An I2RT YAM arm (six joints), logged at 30 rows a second.
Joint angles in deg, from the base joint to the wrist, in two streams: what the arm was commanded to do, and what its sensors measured. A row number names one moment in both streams.
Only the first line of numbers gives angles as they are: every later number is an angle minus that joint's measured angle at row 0.
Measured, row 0: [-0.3 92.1 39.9 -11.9 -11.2 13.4]
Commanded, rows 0 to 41: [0.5 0.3 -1.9 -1.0 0.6 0.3]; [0.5 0.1 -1.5 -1.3 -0.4 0.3]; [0.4 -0.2 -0.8 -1.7 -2.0 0.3]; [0.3 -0.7 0.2 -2.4 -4.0 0.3]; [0.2 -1.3 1.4 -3.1 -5.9 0.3]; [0.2 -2.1 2.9 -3.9 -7.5 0.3]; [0.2 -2.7 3.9 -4.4 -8.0 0.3]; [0.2 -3.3 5.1 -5.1 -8.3 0.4]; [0.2 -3.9 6.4 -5.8 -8.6 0.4]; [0.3 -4.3 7.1 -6.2 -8.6 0.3]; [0.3 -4.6 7.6 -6.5 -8.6 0.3]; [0.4 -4.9 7.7 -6.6 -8.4 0.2]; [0.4 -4.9 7.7 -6.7 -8.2 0.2]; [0.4 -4.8 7.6 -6.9 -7.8 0.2]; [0.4 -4.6 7.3 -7.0 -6.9 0.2]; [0.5 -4.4 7.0 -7.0 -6.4 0.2]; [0.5 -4.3 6.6 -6.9 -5.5 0.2]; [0.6 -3.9 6.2 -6.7 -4.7 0.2]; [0.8 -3.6 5.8 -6.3 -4.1 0.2]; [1.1 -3.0 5.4 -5.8 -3.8 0.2]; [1.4 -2.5 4.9 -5.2 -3.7 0.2]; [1.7 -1.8 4.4 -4.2 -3.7 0.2]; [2.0 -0.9 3.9 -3.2 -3.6 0.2]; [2.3 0.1 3.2 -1.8 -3.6 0.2]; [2.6 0.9 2.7 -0.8 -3.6 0.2]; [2.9 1.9 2.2 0.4 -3.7 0.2]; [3.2 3.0 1.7 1.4 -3.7 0.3]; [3.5 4.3 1.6 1.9 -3.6 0.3]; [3.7 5.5 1.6 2.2 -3.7 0.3]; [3.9 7.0 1.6 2.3 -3.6 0.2]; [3.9 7.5 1.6 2.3 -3.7 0.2]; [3.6 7.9 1.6 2.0 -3.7 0.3]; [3.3 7.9 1.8 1.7 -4.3 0.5]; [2.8 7.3 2.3 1.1 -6.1 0.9]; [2.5 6.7 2.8 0.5 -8.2 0.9]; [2.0 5.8 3.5 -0.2 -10.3 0.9]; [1.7 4.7 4.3 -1.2 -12.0 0.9]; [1.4 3.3 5.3 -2.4 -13.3 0.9]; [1.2 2.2 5.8 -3.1 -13.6 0.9]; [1.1 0.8 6.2 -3.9 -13.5 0.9]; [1.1 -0.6 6.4 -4.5 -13.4 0.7]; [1.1 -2.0 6.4 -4.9 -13.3 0.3]
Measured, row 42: [1.6 2.4 4.4 -4.3 -10.8 0.2]
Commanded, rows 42 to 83: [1.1 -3.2 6.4 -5.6 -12.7 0.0]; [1.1 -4.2 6.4 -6.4 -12.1 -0.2]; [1.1 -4.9 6.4 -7.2 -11.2 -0.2]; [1.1 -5.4 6.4 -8.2 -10.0 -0.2]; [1.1 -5.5 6.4 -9.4 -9.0 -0.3]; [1.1 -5.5 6.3 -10.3 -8.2 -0.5]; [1.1 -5.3 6.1 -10.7 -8.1 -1.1]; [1.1 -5.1 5.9 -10.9 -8.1 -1.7]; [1.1 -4.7 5.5 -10.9 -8.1 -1.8]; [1.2 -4.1 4.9 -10.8 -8.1 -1.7]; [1.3 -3.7 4.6 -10.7 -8.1 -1.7]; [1.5 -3.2 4.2 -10.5 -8.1 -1.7]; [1.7 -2.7 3.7 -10.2 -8.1 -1.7]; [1.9 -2.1 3.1 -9.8 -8.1 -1.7]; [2.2 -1.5 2.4 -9.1 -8.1 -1.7]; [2.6 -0.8 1.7 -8.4 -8.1 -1.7]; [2.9 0.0 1.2 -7.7 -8.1 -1.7]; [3.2 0.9 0.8 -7.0 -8.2 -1.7]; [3.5 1.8 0.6 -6.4 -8.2 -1.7]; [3.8 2.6 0.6 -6.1 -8.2 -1.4]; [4.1 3.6 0.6 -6.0 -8.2 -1.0]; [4.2 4.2 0.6 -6.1 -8.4 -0.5]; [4.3 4.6 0.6 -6.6 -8.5 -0.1]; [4.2 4.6 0.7 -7.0 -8.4 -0.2]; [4.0 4.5 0.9 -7.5 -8.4 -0.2]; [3.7 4.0 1.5 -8.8 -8.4 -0.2]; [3.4 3.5 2.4 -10.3 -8.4 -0.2]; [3.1 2.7 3.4 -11.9 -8.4 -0.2]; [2.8 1.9 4.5 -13.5 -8.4 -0.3]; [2.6 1.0 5.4 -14.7 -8.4 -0.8]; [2.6 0.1 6.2 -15.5 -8.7 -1.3]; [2.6 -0.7 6.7 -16.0 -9.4 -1.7]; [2.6 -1.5 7.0 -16.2 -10.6 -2.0]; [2.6 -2.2 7.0 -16.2 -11.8 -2.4]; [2.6 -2.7 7.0 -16.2 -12.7 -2.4]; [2.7 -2.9 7.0 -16.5 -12.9 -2.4]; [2.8 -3.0 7.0 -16.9 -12.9 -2.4]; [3.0 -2.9 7.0 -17.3 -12.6 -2.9]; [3.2 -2.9 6.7 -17.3 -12.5 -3.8]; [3.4 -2.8 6.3 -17.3 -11.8 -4.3]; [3.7 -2.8 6.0 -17.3 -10.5 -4.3]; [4.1 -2.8 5.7 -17.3 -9.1 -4.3]
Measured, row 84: [3.3 -2.4 6.1 -17.1 -11.0 -2.4]
